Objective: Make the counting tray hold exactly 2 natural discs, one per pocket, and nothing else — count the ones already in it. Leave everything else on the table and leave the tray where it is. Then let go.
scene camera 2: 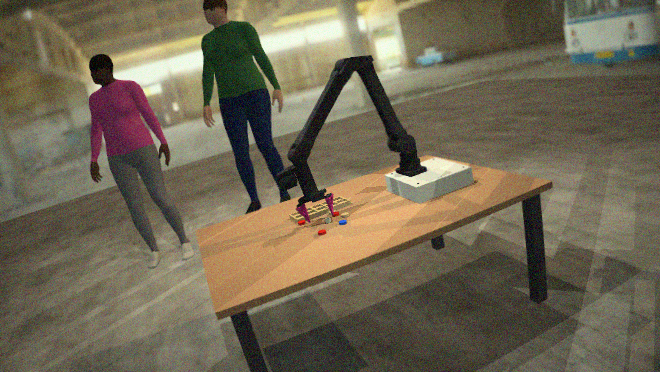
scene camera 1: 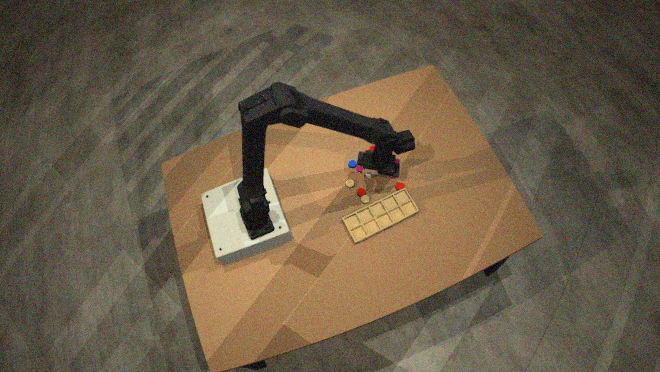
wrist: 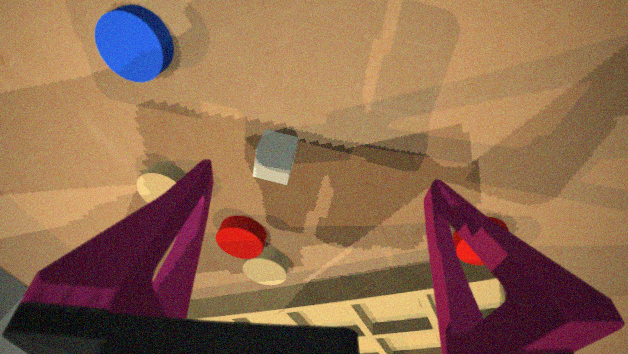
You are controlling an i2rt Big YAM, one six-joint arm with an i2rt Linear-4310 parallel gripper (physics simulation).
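Observation:
Two natural discs lie on the table: one natural disc (scene camera 1: pixel 350 183) (wrist: pixel 154 186) is partly behind a finger in the wrist view, and another natural disc (scene camera 1: pixel 365 199) (wrist: pixel 265 272) lies beside a red disc (scene camera 1: pixel 361 192) (wrist: pixel 240 239), near the tray. The counting tray (scene camera 1: pixel 387 227) (wrist: pixel 330 306) has two rows of pockets; I make out no disc in it in scene camera 1, and the wrist view shows part of it. My gripper (scene camera 1: pixel 378 172) (scene camera 2: pixel 321 218) (wrist: pixel 324 180) is open and empty, low above the table, with a small white cube (scene camera 1: pixel 368 175) (scene camera 2: pixel 328 220) (wrist: pixel 275 157) below, between its spread fingers.
A blue disc (scene camera 1: pixel 352 164) (scene camera 2: pixel 343 222) (wrist: pixel 131 45) lies beyond the cube in the wrist view. Another red disc (scene camera 1: pixel 400 186) (scene camera 2: pixel 301 222) (wrist: pixel 470 251) lies near the tray's far end. A third red disc (scene camera 1: pixel 372 148) (scene camera 2: pixel 322 232) lies on the gripper's other side.

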